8 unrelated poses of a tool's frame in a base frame.
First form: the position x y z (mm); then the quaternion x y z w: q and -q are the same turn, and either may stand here.
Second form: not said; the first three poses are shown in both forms.
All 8 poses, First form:
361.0, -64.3, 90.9, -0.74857, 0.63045, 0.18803, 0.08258
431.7, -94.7, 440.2, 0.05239, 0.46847, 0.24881, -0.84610
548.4, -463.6, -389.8, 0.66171, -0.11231, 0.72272, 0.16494
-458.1, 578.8, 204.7, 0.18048, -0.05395, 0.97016, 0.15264
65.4, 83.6, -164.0, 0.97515, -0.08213, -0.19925, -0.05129
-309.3, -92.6, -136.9, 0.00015, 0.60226, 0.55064, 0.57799
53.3, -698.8, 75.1, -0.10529, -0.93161, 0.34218, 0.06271
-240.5, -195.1, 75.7, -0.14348, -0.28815, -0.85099, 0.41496
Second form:
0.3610, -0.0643, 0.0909, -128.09, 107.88, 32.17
0.4317, -0.0947, 0.4402, -6.33, -56.62, -30.07
0.5484, -0.4636, -0.3898, 108.02, -18.33, 117.98
-0.4581, 0.5788, 0.2047, 29.66, -8.87, 159.46
0.0654, 0.0836, -0.1640, -170.02, 14.32, 34.74
-0.3093, -0.0926, -0.1369, 0.02, 80.73, 73.81
0.0533, -0.6988, 0.0751, -18.23, -161.31, 59.25
-0.2405, -0.1951, 0.0757, -20.65, -41.48, -122.50

